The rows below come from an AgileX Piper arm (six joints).
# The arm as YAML. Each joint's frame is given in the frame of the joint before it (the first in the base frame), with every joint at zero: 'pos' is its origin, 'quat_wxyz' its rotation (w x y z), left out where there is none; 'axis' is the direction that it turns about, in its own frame. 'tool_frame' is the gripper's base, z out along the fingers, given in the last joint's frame.
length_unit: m
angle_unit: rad
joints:
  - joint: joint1
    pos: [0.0, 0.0, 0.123]
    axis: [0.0, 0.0, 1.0]
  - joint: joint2
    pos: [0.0, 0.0, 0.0]
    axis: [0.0, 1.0, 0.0]
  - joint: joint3
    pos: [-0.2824, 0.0, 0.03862]
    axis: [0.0, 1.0, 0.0]
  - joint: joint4
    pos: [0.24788, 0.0, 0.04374]
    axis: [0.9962, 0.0, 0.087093]
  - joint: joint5
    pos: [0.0, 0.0, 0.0]
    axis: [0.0, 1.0, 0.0]
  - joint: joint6
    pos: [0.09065, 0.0, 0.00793]
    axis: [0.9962, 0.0, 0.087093]
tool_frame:
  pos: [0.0, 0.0, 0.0]
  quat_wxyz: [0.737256, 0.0, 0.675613, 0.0]
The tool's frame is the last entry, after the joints.
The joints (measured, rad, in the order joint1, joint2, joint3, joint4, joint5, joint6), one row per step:
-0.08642, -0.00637, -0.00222, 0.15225, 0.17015, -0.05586
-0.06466, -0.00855, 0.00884, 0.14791, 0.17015, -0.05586
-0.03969, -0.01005, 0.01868, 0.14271, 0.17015, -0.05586
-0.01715, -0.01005, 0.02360, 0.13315, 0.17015, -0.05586
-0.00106, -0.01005, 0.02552, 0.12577, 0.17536, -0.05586
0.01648, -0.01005, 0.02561, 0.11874, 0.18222, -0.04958
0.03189, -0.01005, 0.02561, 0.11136, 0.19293, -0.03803
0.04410, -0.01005, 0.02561, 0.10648, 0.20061, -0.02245
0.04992, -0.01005, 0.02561, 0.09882, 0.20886, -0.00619
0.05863, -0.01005, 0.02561, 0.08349, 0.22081, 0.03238
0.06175, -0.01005, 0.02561, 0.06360, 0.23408, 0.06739
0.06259, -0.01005, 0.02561, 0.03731, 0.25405, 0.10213
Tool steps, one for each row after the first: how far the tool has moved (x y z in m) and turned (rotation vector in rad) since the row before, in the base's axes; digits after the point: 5 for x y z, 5 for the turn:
0.00029, 0.00113, -0.00363, -0.00364, 0.00918, 0.02136
0.00025, 0.00131, -0.00326, -0.00474, 0.00860, 0.02454
0.00015, 0.00112, -0.00169, -0.00939, 0.00519, 0.02181
-0.00001, 0.00085, -0.00113, -0.00734, 0.00715, 0.01622
-0.00011, 0.00095, -0.00066, -0.00088, 0.00703, 0.01721
-0.00016, 0.00085, -0.00098, 0.00376, 0.01098, 0.01479
-0.00014, 0.00067, -0.00070, 0.01022, 0.00836, 0.01077
-0.00012, 0.00025, -0.00075, 0.00800, 0.00893, 0.00397
-0.00018, 0.00028, -0.00110, 0.02209, 0.01387, 0.00323
-0.00018, -0.00016, -0.00122, 0.01382, 0.01467, -0.00274
-0.00028, -0.00046, -0.00182, 0.00665, 0.02082, -0.00599

